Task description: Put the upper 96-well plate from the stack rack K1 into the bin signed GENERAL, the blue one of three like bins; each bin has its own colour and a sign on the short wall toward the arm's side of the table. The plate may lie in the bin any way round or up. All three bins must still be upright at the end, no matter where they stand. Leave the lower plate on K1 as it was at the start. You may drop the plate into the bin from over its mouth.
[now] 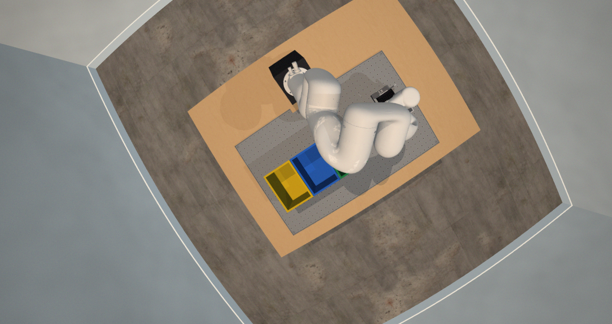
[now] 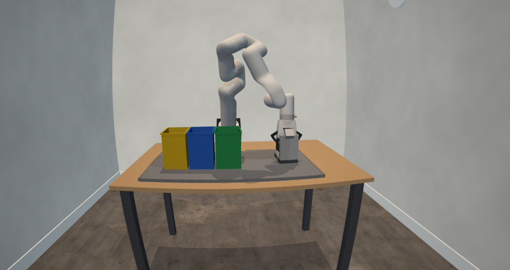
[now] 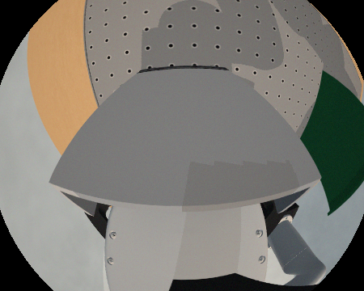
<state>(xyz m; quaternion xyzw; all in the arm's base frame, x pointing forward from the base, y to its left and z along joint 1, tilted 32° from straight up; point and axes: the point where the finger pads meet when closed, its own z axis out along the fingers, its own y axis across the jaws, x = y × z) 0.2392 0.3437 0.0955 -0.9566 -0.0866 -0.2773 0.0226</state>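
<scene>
My hand is 4 cm above the white plate. Round my hand: black 96-well plate 1 cm below; then green bin 29 cm to the right, 10 cm ahead, 2 cm above; then blue bin 42 cm to the right, 13 cm ahead, 2 cm above.
</scene>
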